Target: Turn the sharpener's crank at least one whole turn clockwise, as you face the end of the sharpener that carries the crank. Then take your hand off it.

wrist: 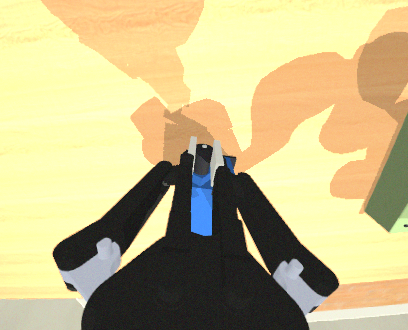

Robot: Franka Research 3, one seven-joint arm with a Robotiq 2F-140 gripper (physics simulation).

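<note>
The blue sharpener (201,212) shows in the wrist view between the fingers, seen from above, with a small dark blue part showing to the right of the right finger. The black knob of its crank (202,162) points away from the body, toward the upper part of the view. My gripper (203,147) is shut on this knob, with one pale finger pad on each side of it. The crank's arm and much of the sharpener are hidden by the fingers and the gripper's body.
A green block-like object (392,185) stands at the right edge of the view on the light wooden table (75,100). The table's edge runs along the bottom of the view. Orange-brown shadows lie across the upper and right parts of the table.
</note>
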